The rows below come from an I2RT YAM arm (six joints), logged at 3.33 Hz.
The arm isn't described. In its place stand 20 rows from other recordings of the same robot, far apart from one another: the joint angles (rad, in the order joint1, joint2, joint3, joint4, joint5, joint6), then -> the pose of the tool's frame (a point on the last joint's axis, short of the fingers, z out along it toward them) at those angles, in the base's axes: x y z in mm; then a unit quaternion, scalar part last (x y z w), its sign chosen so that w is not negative.
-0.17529, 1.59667, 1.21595, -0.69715, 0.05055, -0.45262 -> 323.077 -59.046 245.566 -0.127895 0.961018 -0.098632 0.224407
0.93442, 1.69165, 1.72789, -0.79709, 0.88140, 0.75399 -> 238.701 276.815 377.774 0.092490 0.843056 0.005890 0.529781
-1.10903, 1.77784, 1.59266, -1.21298, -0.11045, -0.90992 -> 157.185 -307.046 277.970 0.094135 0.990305 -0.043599 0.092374
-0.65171, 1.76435, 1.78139, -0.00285, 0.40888, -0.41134 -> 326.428 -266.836 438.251 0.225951 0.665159 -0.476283 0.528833
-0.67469, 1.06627, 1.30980, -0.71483, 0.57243, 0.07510 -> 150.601 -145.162 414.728 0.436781 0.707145 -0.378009 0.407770
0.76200, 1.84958, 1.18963, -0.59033, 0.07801, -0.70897 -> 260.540 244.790 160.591 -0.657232 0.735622 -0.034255 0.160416
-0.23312, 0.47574, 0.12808, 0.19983, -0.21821, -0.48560 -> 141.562 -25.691 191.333 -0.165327 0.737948 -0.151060 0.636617
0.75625, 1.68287, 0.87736, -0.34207, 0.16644, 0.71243 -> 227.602 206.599 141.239 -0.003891 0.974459 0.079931 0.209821
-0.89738, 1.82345, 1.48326, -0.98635, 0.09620, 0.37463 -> 223.989 -286.230 237.747 0.593592 0.794080 -0.077547 0.105219
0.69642, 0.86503, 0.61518, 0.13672, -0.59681, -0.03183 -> 143.491 146.066 300.317 -0.436881 0.596508 0.414967 0.530203
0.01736, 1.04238, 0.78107, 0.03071, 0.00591, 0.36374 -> 245.747 4.056 311.112 0.136869 0.771716 0.115354 0.610258
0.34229, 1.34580, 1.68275, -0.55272, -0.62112, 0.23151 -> 250.255 111.163 486.431 -0.232339 0.730119 0.397267 0.505097
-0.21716, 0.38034, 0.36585, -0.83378, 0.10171, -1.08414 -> 90.099 -23.581 185.875 -0.376114 0.855376 -0.251649 0.252076
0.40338, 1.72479, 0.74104, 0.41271, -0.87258, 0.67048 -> 290.665 153.700 151.263 -0.094833 0.815316 0.540891 0.183587
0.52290, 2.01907, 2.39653, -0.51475, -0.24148, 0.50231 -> 383.540 230.907 482.632 -0.086827 0.747600 0.398988 0.523798
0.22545, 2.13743, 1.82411, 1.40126, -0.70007, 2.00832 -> 443.503 125.249 407.459 -0.034487 0.400164 0.855707 0.326260
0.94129, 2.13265, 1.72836, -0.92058, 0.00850, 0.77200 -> 257.043 352.395 189.404 -0.083385 0.988931 0.089920 0.083522
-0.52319, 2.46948, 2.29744, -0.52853, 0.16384, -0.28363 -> 483.623 -285.660 224.704 0.142241 0.893184 -0.233160 0.357248
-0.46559, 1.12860, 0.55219, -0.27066, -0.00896, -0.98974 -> 194.685 -97.459 186.758 -0.243836 0.902885 -0.232336 0.267139
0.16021, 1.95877, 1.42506, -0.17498, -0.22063, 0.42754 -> 436.952 78.501 214.127 0.074752 0.901079 0.216027 0.368512
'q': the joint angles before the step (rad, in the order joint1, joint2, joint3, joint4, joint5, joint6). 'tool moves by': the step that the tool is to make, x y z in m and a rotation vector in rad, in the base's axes. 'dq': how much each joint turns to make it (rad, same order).
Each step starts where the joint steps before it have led.
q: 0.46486, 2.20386, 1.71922, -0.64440, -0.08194, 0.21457
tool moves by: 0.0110, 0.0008, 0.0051, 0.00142, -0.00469, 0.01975
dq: -0.00970, 0.03587, 0.07933, -0.04100, -0.01189, -0.02706
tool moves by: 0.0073, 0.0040, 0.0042, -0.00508, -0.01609, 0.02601
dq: 0.00075, 0.02832, 0.06244, -0.02453, -0.00048, -0.02793
